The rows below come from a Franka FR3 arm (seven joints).
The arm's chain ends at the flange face. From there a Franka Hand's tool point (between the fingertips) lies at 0.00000 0.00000 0.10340 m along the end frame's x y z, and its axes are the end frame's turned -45 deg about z.
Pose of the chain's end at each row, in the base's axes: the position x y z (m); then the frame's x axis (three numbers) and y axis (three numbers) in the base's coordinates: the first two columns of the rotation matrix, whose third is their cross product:
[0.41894 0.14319 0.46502 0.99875 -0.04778 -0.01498 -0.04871 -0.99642 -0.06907]
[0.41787 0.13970 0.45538 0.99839 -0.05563 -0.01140 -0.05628 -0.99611 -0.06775]
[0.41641 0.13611 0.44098 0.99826 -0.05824 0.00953 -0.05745 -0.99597 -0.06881]
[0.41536 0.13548 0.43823 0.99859 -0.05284 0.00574 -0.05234 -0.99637 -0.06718]
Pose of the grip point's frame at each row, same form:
[0.41774 0.15040 0.36188 0.74067 0.67079 0.03825 0.67178 -0.73836 -0.05943]
[0.41709 0.14676 0.35222 0.74576 0.66502 0.03985 0.66617 -0.74369 -0.05597]
[0.41781 0.14316 0.33783 0.74650 0.66308 0.05539 0.66525 -0.74544 -0.04192]
[0.41632 0.14239 0.33506 0.74312 0.66718 0.05156 0.66910 -0.74190 -0.04344]

